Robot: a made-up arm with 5 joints.
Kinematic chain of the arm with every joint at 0, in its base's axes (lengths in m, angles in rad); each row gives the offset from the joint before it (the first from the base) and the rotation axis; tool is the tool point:
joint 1: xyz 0 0 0.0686 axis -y
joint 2: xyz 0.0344 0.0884 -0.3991 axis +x
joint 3: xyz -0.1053 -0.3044 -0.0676 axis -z
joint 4: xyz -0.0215 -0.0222 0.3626 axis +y
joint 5: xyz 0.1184 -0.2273 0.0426 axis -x
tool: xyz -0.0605 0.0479 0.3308
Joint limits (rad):
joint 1: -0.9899..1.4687
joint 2: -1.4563..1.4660
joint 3: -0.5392..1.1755
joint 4: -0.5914..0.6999
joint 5: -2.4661..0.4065
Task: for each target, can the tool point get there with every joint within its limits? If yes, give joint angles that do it. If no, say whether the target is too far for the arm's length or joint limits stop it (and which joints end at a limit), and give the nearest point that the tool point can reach.
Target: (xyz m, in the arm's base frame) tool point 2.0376 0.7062 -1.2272
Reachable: no: too far | nearest point 1.0142 -0.1156 -0.5764 | short by 1.465 m
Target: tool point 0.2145 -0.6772 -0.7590
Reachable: yes | joints 0.4544 0.7576 0.2091 0.2303 -2.0784
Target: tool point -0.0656 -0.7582 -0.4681
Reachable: yes | joints 0.7960 0.3736 0.7897 0.3817 -1.5143
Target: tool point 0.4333 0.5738 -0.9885
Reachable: no: joint limits stop it (at a limit: joint 2, joint 5) | nearest point 0.3931 -0.0650 -0.8903 | short by 0.648 m
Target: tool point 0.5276 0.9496 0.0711
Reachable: no: joint limits stop it (at a limit: joint 1, joint 2, joint 3) | nearest point 0.3392 0.6494 0.0962 | short by 0.355 m
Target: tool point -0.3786 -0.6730 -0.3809
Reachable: yes | joints 0.1467 0.2725 0.7554 0.1709 -2.0641
